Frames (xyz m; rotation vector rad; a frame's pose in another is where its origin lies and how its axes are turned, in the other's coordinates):
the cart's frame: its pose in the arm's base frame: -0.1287 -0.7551 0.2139 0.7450 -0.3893 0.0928
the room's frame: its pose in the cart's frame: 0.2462 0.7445 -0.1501 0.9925 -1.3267 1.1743
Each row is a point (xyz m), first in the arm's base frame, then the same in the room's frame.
Working: the arm's base frame: its pose in the room's frame: -0.5355 0.2410 0.3725 -1.3990 2.1334 -0.9752

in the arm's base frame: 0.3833 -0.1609 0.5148
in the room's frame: -0.2528 -0.3183 0.1601
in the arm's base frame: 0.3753 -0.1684 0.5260
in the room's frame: -0.2374 -0.3166 0.1578
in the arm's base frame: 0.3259 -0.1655 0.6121
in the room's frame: -0.1618 -0.2994 0.0958
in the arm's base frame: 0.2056 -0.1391 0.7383
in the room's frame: -0.0449 -0.2250 -0.0133
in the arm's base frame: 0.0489 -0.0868 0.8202
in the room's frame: 0.0416 -0.0963 -0.1131
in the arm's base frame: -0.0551 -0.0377 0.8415
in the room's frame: 0.0681 0.0036 -0.1678
